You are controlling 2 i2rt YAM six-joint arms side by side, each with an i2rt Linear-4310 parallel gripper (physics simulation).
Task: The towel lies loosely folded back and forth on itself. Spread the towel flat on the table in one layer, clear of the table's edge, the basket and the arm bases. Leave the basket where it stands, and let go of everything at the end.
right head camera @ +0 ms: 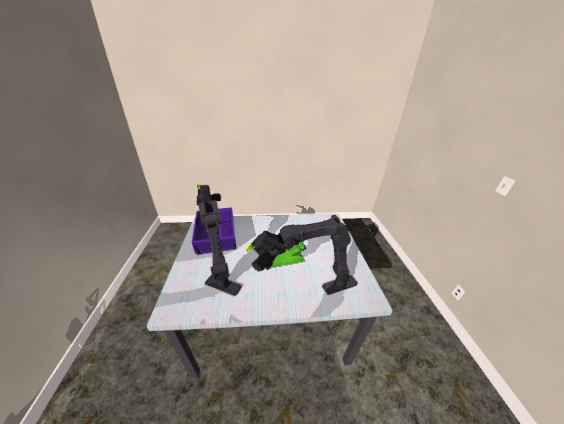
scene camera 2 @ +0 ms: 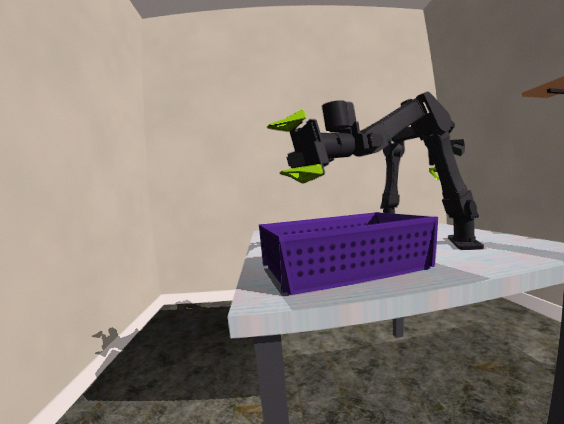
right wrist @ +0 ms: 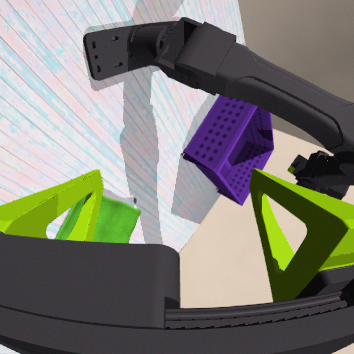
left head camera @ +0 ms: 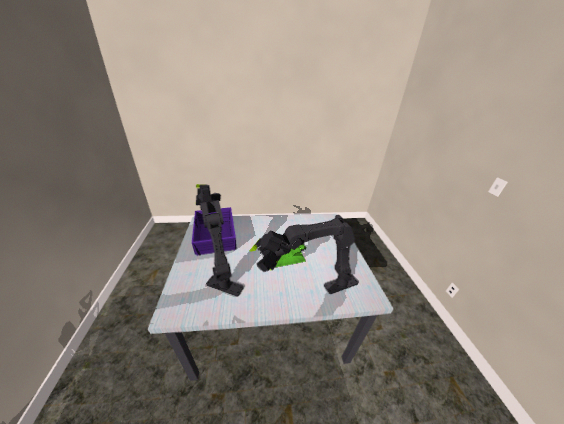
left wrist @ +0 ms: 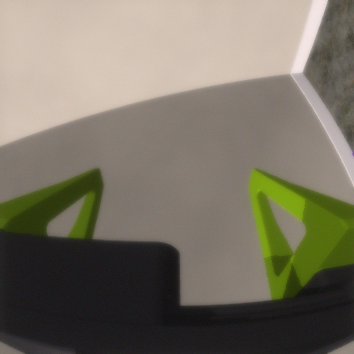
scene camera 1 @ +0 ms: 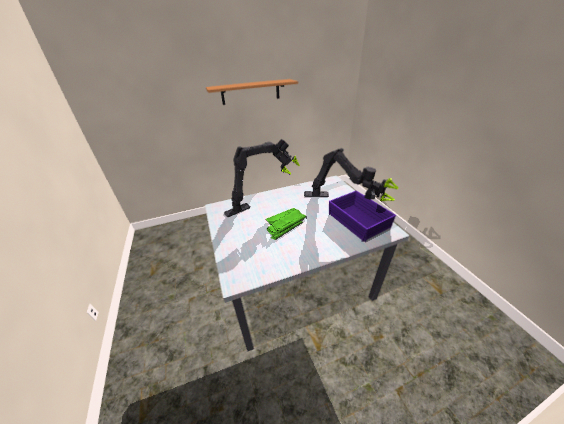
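The green towel [left head camera: 291,258] [right head camera: 289,257] [scene camera 1: 285,223] lies folded in a narrow stack of layers near the table's middle; part of it also shows in the right wrist view [right wrist: 117,220], behind a finger. In the head views the right arm covers part of it. My left gripper [scene camera 1: 389,190] [scene camera 2: 287,150] [left wrist: 175,176] is open and empty, high above the far side of the basket. My right gripper [scene camera 1: 291,166] [right wrist: 175,177] is open and empty, raised above the table on the arm-base side of the towel. The purple basket [left head camera: 214,245] [right head camera: 214,245] [scene camera 1: 365,232] [scene camera 2: 357,260] [right wrist: 215,130] stands upright.
The basket is at the far left corner of the table [left head camera: 270,310] [scene camera 1: 250,280] in the head views. The left arm base [left head camera: 225,286] [scene camera 1: 316,194] and right arm base [left head camera: 341,284] [scene camera 1: 237,210] stand on the table. A wooden shelf [scene camera 1: 252,86] hangs on the wall.
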